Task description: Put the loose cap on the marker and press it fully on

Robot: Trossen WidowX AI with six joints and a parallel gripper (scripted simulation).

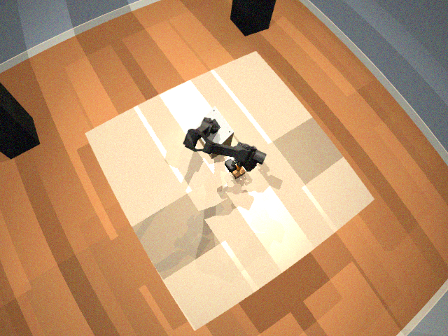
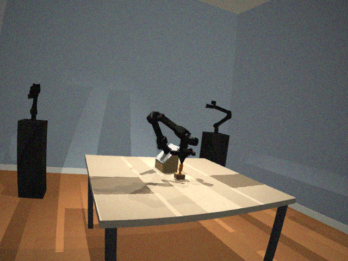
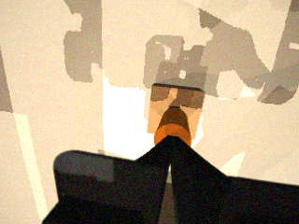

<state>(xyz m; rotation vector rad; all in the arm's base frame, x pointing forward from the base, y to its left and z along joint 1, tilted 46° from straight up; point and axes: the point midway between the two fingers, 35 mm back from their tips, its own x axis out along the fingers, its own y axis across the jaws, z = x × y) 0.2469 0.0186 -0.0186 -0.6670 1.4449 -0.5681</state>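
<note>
The orange cap is 3 cm below my gripper tip. Round my gripper tip: holder block (9 cm below).
</note>
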